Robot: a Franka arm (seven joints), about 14 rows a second.
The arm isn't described. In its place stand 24 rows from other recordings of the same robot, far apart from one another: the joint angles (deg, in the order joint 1, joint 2, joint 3, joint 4, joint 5, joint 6, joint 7), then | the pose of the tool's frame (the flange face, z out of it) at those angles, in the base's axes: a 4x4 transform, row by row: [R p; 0 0 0 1], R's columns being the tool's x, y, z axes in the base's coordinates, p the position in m.
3.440, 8.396, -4.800, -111.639, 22.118, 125.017, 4.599 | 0.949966, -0.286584, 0.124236, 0.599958; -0.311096, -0.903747, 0.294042, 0.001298; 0.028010, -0.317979, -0.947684, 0.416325; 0, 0, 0, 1
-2.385, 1.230, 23.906, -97.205, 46.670, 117.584, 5.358 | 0.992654, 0.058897, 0.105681, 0.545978; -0.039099, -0.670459, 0.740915, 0.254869; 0.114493, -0.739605, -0.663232, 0.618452; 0, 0, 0, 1
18.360, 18.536, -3.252, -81.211, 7.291, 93.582, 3.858 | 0.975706, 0.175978, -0.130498, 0.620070; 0.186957, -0.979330, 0.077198, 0.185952; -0.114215, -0.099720, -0.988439, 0.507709; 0, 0, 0, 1
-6.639, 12.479, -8.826, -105.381, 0.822, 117.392, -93.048 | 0.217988, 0.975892, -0.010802, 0.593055; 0.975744, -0.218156, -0.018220, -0.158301; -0.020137, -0.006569, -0.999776, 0.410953; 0, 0, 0, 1
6.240, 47.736, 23.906, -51.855, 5.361, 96.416, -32.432 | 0.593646, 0.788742, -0.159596, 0.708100; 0.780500, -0.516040, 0.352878, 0.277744; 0.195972, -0.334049, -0.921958, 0.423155; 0, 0, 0, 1
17.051, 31.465, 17.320, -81.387, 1.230, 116.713, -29.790 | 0.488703, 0.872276, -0.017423, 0.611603; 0.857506, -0.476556, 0.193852, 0.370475; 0.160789, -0.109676, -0.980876, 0.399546; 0, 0, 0, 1
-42.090, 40.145, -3.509, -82.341, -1.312, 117.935, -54.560 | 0.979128, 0.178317, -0.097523, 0.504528; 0.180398, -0.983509, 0.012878, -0.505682; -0.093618, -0.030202, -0.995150, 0.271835; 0, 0, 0, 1
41.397, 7.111, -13.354, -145.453, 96.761, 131.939, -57.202 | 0.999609, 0.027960, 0.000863, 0.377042; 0.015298, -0.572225, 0.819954, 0.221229; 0.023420, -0.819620, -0.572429, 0.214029; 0, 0, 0, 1
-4.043, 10.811, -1.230, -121.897, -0.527, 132.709, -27.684 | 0.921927, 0.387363, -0.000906, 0.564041; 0.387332, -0.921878, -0.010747, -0.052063; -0.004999, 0.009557, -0.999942, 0.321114; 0, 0, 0, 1
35.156, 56.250, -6.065, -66.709, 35.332, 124.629, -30.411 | 0.748938, 0.653022, -0.112494, 0.649772; 0.636175, -0.661089, 0.397798, 0.414948; 0.185402, -0.369491, -0.910550, 0.202332; 0, 0, 0, 1
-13.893, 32.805, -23.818, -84.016, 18.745, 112.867, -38.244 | 0.997344, -0.062385, 0.037603, 0.595993; -0.064942, -0.995351, 0.071130, -0.370926; 0.032991, -0.073383, -0.996758, 0.366931; 0, 0, 0, 1
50.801, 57.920, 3.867, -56.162, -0.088, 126.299, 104.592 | 0.619686, -0.780249, 0.084856, 0.482697; -0.777462, -0.595455, 0.202453, 0.643648; -0.107435, -0.191430, -0.975609, 0.264536; 0, 0, 0, 1
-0.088, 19.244, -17.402, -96.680, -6.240, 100.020, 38.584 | 0.574867, -0.759507, -0.304429, 0.591444; -0.814085, -0.568360, -0.119296, -0.180014; -0.082419, 0.316411, -0.945035, 0.393463; 0, 0, 0, 1
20.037, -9.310, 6.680, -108.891, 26.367, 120.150, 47.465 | 0.876204, -0.454012, 0.161678, 0.474143; -0.470286, -0.732140, 0.492749, 0.267593; -0.105343, -0.507783, -0.855020, 0.610273; 0, 0, 0, 1
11.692, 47.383, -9.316, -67.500, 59.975, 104.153, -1.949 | 0.961568, -0.269868, -0.050579, 0.745648; -0.135477, -0.626566, 0.767503, 0.139360; -0.238816, -0.731154, -0.639046, 0.311885; 0, 0, 0, 1
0.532, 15.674, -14.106, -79.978, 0.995, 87.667, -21.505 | 0.980153, 0.141781, -0.138559, 0.613089; 0.140778, -0.989894, -0.017062, -0.125961; -0.139578, -0.002783, -0.990207, 0.545407; 0, 0, 0, 1
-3.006, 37.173, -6.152, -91.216, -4.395, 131.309, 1.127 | 0.993318, -0.109061, 0.037760, 0.694898; -0.103410, -0.986315, -0.128412, -0.103052; 0.051248, 0.123649, -0.991002, 0.261033; 0, 0, 0, 1
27.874, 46.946, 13.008, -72.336, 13.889, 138.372, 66.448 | 0.775561, -0.624294, 0.093604, 0.622185; -0.590696, -0.665385, 0.456444, 0.472258; -0.222673, -0.409292, -0.884815, 0.311037; 0, 0, 0, 1
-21.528, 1.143, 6.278, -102.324, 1.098, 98.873, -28.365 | 0.972569, 0.221332, -0.071566, 0.541182; 0.224606, -0.973570, 0.041390, -0.146158; -0.060513, -0.056329, -0.996577, 0.524477; 0, 0, 0, 1
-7.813, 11.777, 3.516, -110.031, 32.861, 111.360, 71.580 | -0.035204, -0.997402, -0.062852, 0.588933; -0.852741, -0.002817, 0.522326, -0.008840; -0.521146, 0.071984, -0.850426, 0.381907; 0, 0, 0, 1
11.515, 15.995, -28.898, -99.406, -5.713, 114.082, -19.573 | 0.993540, 0.101158, -0.051425, 0.607578; 0.087756, -0.972221, -0.216989, -0.171265; -0.071947, 0.211075, -0.974818, 0.436084; 0, 0, 0, 1
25.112, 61.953, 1.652, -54.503, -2.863, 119.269, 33.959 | 0.991670, -0.117544, 0.052676, 0.711713; -0.117987, -0.993001, 0.005369, 0.346128; 0.051676, -0.011539, -0.998597, 0.209171; 0, 0, 0, 1
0.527, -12.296, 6.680, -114.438, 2.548, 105.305, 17.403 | 0.980731, -0.188500, 0.051330, 0.495273; -0.189935, -0.981487, 0.024644, 0.070458; 0.045734, -0.033918, -0.998378, 0.556439; 0, 0, 0, 1
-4.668, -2.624, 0.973, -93.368, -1.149, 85.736, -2.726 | 0.995938, -0.016842, -0.088456, 0.530074; -0.018247, -0.999719, -0.015101, -0.036297; -0.088177, 0.016653, -0.995966, 0.615700; 0, 0, 0, 1
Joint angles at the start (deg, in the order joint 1, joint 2, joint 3, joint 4, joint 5, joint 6, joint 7): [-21.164, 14.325, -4.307, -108.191, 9.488, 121.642, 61.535]
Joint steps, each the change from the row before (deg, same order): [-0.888, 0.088, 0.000, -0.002, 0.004, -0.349, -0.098]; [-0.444, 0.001, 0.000, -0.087, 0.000, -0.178, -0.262]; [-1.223, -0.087, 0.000, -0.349, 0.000, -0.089, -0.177]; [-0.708, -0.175, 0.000, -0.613, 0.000, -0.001, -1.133]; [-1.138, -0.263, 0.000, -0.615, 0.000, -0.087, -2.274]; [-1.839, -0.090, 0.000, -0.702, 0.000, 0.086, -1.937]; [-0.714, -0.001, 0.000, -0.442, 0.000, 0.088, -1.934]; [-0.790, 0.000, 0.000, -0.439, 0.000, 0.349, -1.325]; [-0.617, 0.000, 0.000, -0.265, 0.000, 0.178, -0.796]
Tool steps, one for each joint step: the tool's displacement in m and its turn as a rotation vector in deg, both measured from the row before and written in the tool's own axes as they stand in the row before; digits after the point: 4 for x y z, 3 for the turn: [0.0085, 0.0043, 0.0003, -0.285, -0.166, 0.796]; [0.0041, 0.0025, 0.0004, -0.183, -0.106, 0.191]; [0.0114, 0.0068, 0.0004, -0.163, -0.120, 1.075]; [0.0061, 0.0056, 0.0021, -0.302, -0.176, -0.366]; [0.0098, 0.0079, 0.0008, -0.233, -0.194, -1.092]; [0.0163, 0.0117, 0.0021, -0.217, -0.215, -0.026]; [0.0061, 0.0053, 0.0024, -0.209, -0.159, -1.164]; [0.0069, 0.0055, 0.0019, 0.017, -0.008, -0.480]; [0.0053, 0.0042, 0.0010, 0.004, -0.023, -0.148]
